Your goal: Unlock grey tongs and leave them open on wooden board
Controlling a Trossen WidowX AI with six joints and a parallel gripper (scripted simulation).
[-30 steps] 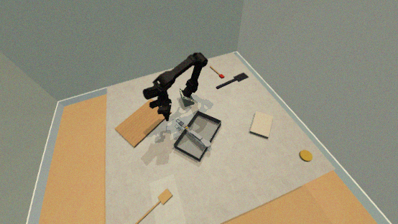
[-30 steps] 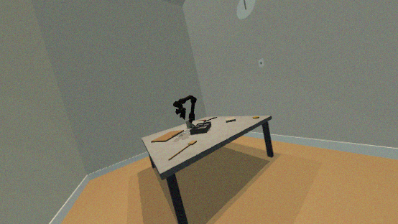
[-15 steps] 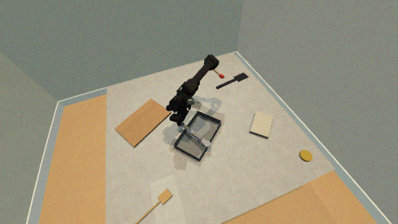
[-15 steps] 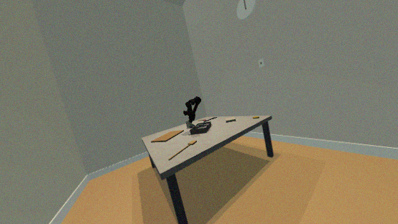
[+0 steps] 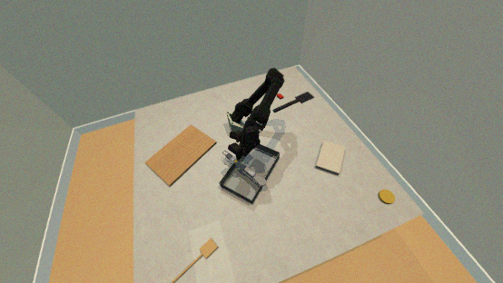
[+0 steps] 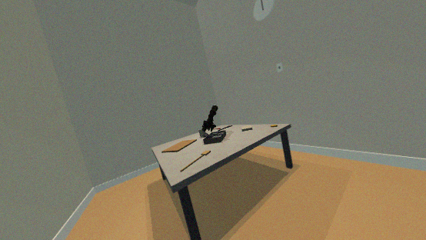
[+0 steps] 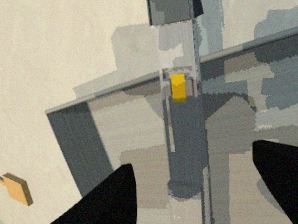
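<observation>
My gripper tip is 2 cm past the yellow lock piece, 3 cm to the left of it and 4 cm above it. Round my gripper tip: wooden board (24 cm behind, 30 cm to the right, 9 cm below); pale block (14 cm ahead, 46 cm to the left, 9 cm below); roasting tin (4 cm ahead, 3 cm to the left, 7 cm below).
</observation>
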